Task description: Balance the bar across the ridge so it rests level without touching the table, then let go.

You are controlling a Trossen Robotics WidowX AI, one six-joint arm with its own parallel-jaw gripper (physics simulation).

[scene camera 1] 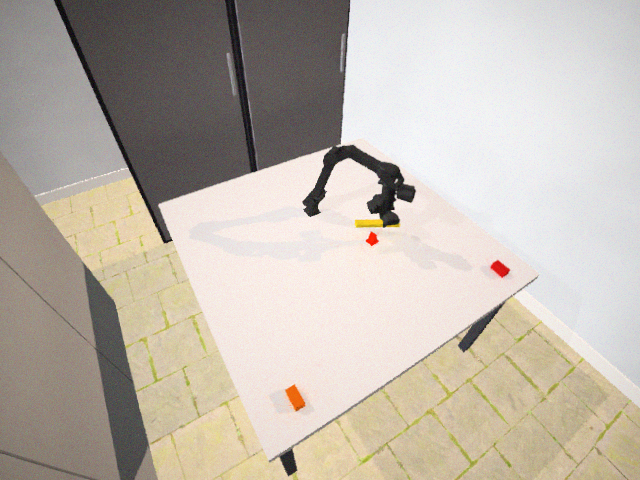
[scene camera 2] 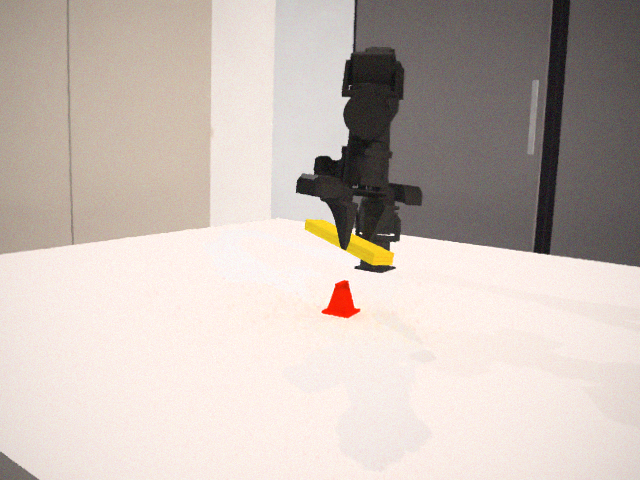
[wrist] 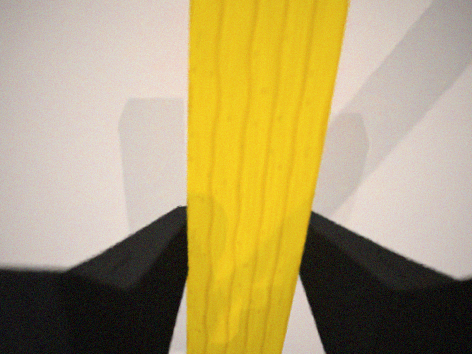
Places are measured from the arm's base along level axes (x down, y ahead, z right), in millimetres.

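Pixels of known places: gripper, fingertip midpoint: (scene camera 1: 382,224) (scene camera 2: 354,249) (wrist: 242,221); arm's base, origin of the base link: (scene camera 1: 311,211) (scene camera 2: 374,268).
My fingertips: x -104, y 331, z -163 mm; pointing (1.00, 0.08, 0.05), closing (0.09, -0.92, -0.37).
Ahead of a thing's pixels: the offset from my fingertips to its top centre. Level surfaces: height alone.
The yellow bar {dx -29, dy -11, dz +23 mm} (scene camera 1: 366,223) (scene camera 2: 319,230) (wrist: 255,100) is held crosswise between the fingers of my gripper (scene camera 1: 388,223) (scene camera 2: 356,242) (wrist: 242,221), which is shut on it. The bar is up off the table and apart from the ridge. The red ridge {dx +61, dy -16, dz +30 mm} (scene camera 1: 372,239) (scene camera 2: 341,300) stands upright on the table, with a wide foot and a narrow top. In the scene camera 1 view the bar and gripper are on the cabinet side of the ridge, with the gripper to its right. The ridge does not show in the wrist view. The far finger is partly hidden in the scene camera 2 view.
On the table {dx +104 mm} (scene camera 1: 310,320) (scene camera 2: 155,361), a red block {dx +71, dy +409, dz -337 mm} (scene camera 1: 499,268) lies near the right corner and an orange block {dx +71, dy +409, dz +663 mm} (scene camera 1: 295,397) near the front corner. The arm's base (scene camera 1: 311,209) (scene camera 2: 374,267) stands behind the ridge. Dark cabinets (scene camera 1: 170,103) stand beyond the table's back edge.
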